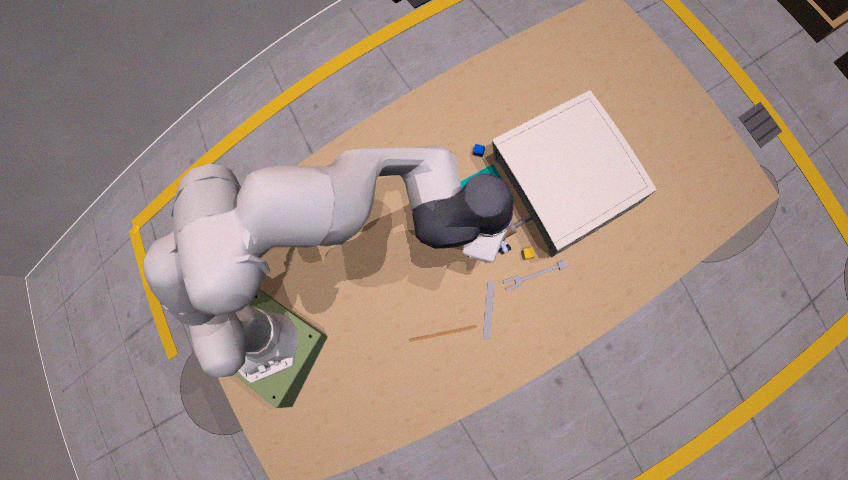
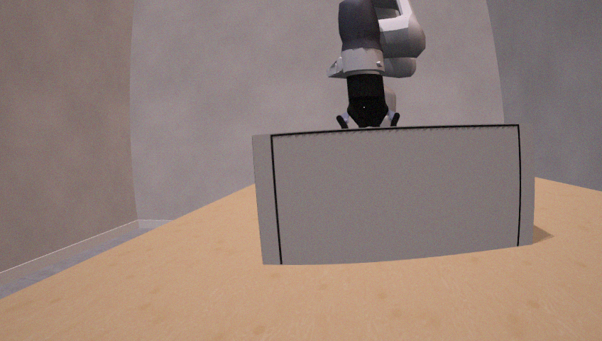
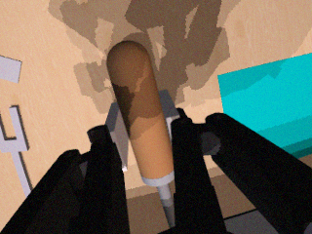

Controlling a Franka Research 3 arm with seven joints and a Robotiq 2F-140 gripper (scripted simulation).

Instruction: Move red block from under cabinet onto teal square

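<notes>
My hand is 60 mm short of the teal square, 110 mm to the right of it and 40 mm above it. Round my hand: yellow block: 40 mm ahead, 90 mm to the right, 20 mm below; then grey forked tool: 30 mm ahead, 140 mm to the right, 30 mm below; then hook tool: 130 mm ahead, 10 mm to the left, 20 mm below.
</notes>
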